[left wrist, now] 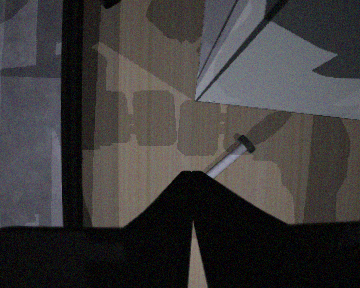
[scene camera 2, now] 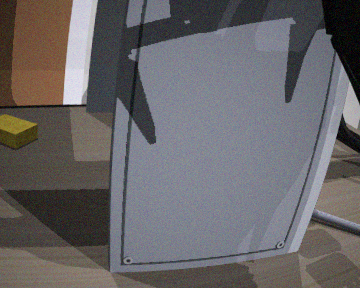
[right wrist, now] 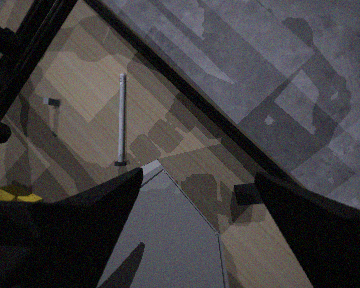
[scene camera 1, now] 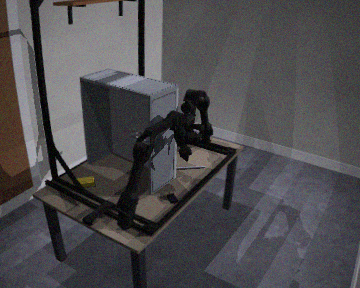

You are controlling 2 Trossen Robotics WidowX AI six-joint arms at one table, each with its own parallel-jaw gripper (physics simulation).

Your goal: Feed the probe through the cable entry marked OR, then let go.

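Places are measured from the left arm's base along level axes (x ahead, y left, z up), in metres.
Where they show: left gripper, fingertip midpoint: [left wrist: 190,180] [right wrist: 8,134]; right gripper, fingertip midpoint: [right wrist: 198,174] [scene camera 1: 185,156]; left arm's base, link origin: [right wrist: 11,45] [scene camera 1: 205,141]; right arm's base, link origin: [scene camera 1: 125,221].
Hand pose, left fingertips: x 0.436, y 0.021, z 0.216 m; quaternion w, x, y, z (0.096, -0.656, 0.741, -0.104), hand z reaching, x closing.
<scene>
Each offset is from my left fingertips to the top centre of the thing. "*": to the spot under its first point.
The probe, a slim silver rod with a dark collar at one end @[* 0.076 m back, 0.016 m left, 0.224 m down] [scene camera 1: 191,167] [scene camera 2: 337,220] [left wrist: 227,162] [right wrist: 122,120], lies on the table beside the tall grey cabinet @[0.109 m ahead, 0.310 m right, 0.330 m up] [scene camera 1: 164,167] [scene camera 2: 215,150] [left wrist: 300,95] [right wrist: 170,225], collar end toward it. My left gripper [left wrist: 190,180] is shut and empty; in the left wrist view its tips cover part of the rod, at a height I cannot tell. My right gripper [right wrist: 198,174] [scene camera 1: 185,154] is open and empty, pointing down near the cabinet's front panel. No cable entry or OR mark can be made out.
A black block @[0.263 m ahead, 0.042 m left, 0.219 m down] [scene camera 1: 172,198] [right wrist: 246,194] lies in front of the cabinet. A yellow block @[0.353 m ahead, 0.462 m right, 0.208 m down] [scene camera 1: 86,181] [scene camera 2: 17,131] [right wrist: 17,194] lies on the cabinet's other side. A small dark block @[0.256 m back, 0.077 m right, 0.208 m down] [right wrist: 51,102] lies left of the rod. Black rails [left wrist: 72,100] edge the table. The two arms overlap in scene camera 1.
</scene>
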